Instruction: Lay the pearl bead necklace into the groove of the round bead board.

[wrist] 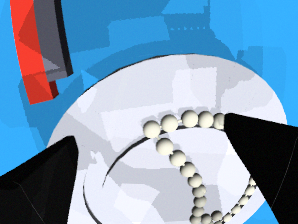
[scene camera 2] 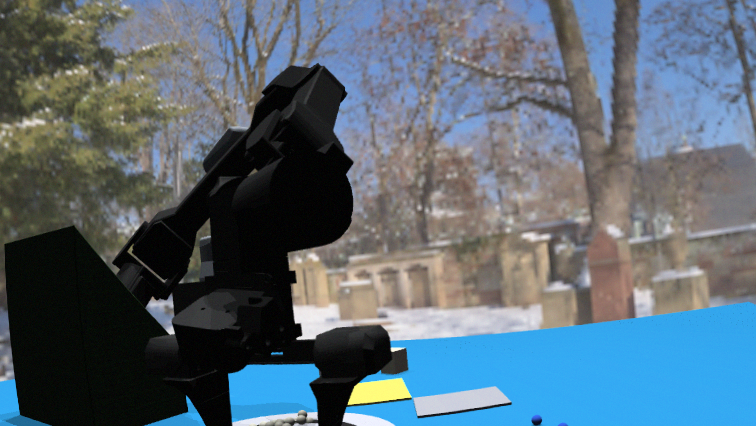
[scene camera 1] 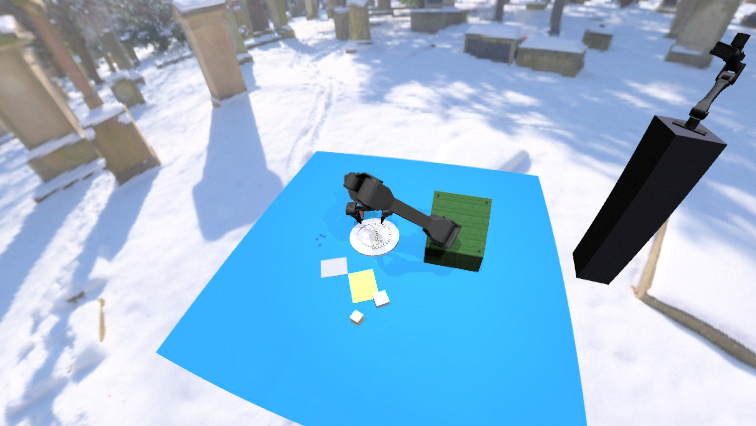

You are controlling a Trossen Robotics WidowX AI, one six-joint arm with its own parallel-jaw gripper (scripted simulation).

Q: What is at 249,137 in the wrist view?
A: My gripper.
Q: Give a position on a round white bead board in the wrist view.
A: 139,178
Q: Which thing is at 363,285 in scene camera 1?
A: A yellow tile.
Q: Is my gripper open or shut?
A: Open.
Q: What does my gripper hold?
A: Nothing.
